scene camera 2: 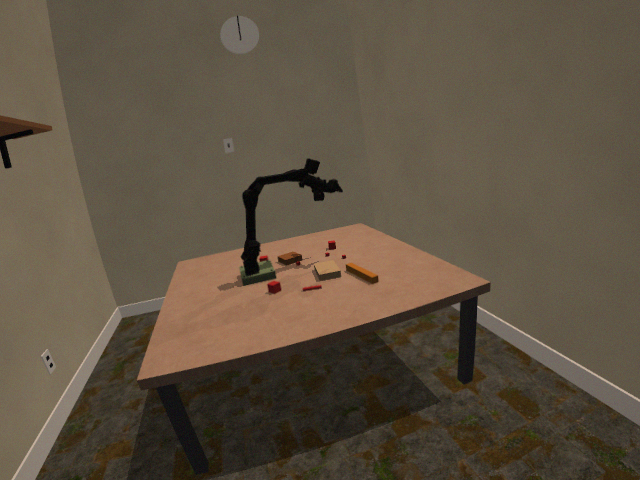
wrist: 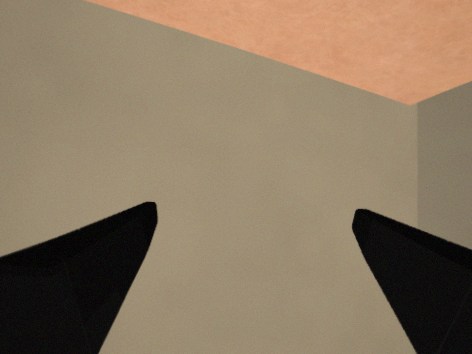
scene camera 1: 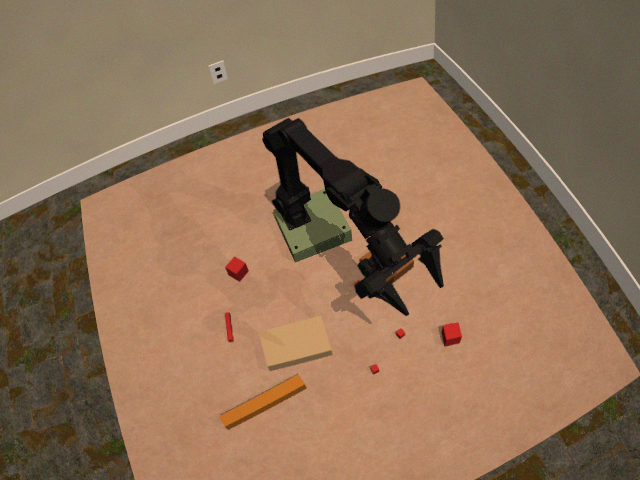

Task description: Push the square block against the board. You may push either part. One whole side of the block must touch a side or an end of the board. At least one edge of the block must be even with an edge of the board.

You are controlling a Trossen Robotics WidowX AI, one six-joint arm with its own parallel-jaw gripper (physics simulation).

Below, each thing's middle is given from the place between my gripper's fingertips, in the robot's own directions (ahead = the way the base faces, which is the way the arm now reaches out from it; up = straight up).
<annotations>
I see my gripper 36 cm to the left of the orange board (scene camera 1: pixel 291 387), 32 cm above it and 7 cm past it.
</annotations>
